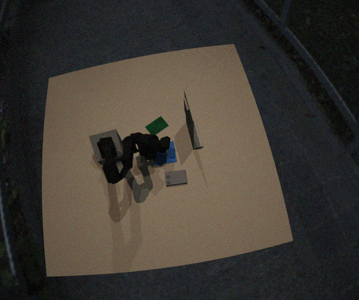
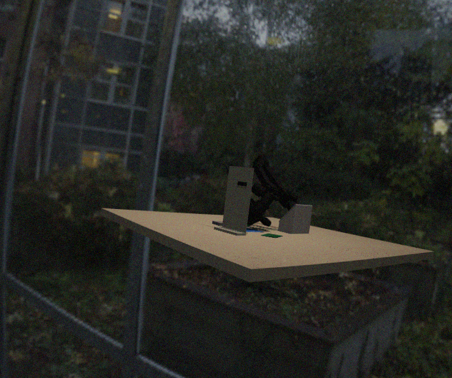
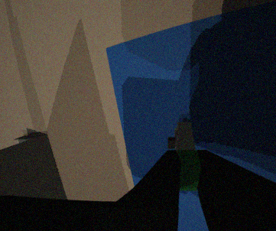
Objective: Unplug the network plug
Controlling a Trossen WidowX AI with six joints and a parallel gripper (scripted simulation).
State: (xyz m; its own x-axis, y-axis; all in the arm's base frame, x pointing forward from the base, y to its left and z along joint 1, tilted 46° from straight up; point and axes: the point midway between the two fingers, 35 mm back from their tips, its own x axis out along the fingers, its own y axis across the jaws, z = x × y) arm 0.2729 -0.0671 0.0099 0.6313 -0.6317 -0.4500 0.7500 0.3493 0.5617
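Right now my gripper tip is 20 mm above the blue marked square and 10 mm past it. From my gripper tip the other things lie so: upright grey panel 150 mm ahead, 120 mm above, 90 mm to the left; then green patch 170 mm to the left, 30 mm behind, 20 mm below; then flat grey plate 140 mm to the right, 30 mm ahead, 10 mm below.
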